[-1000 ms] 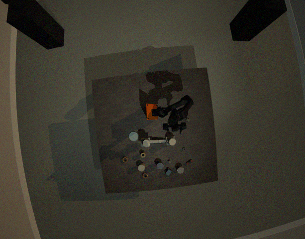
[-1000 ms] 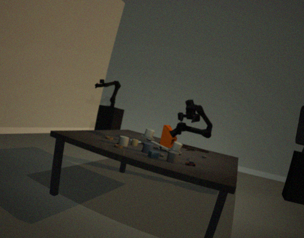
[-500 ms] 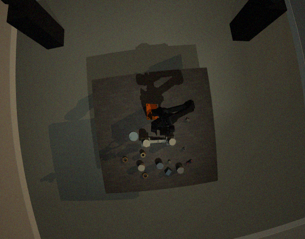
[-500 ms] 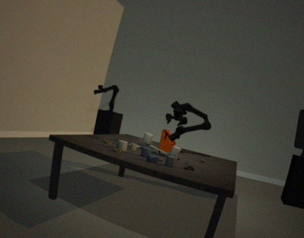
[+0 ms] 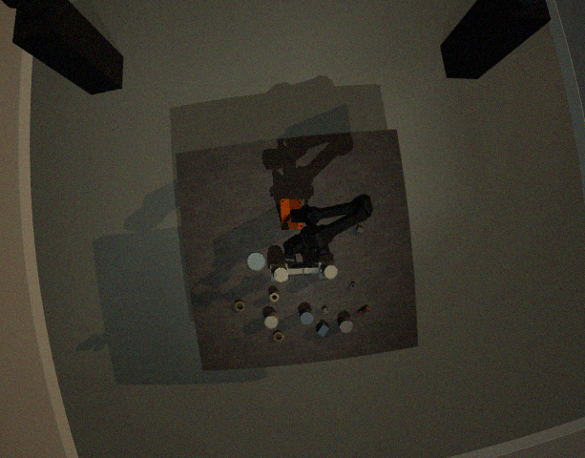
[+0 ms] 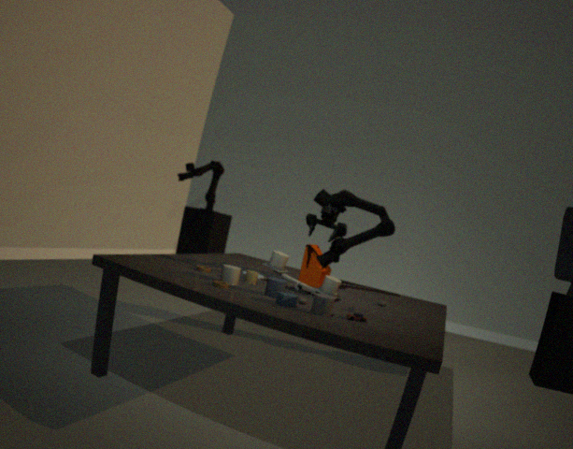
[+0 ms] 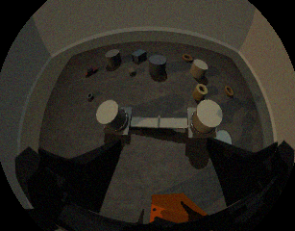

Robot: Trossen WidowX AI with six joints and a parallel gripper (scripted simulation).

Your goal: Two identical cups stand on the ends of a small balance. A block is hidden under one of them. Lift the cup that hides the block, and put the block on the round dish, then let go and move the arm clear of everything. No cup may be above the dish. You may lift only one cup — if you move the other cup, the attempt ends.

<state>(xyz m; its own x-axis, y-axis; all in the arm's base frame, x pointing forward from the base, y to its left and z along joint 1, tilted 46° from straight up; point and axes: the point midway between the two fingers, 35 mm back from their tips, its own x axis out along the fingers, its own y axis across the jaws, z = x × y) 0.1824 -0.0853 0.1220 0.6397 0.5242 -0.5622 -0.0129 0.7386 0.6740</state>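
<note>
Right now my gripper tip is 90 mm short of the bluish block, 120 mm to the right of it and 190 mm above it. Also, from my gripper tip: blue cylinder: 330 mm ahead, 30 mm to the right, 190 mm below; then balance: 90 mm ahead, 10 mm to the right, 210 mm below; then round pale-blue dish: 20 mm ahead, 260 mm to the right, 230 mm below.
</note>
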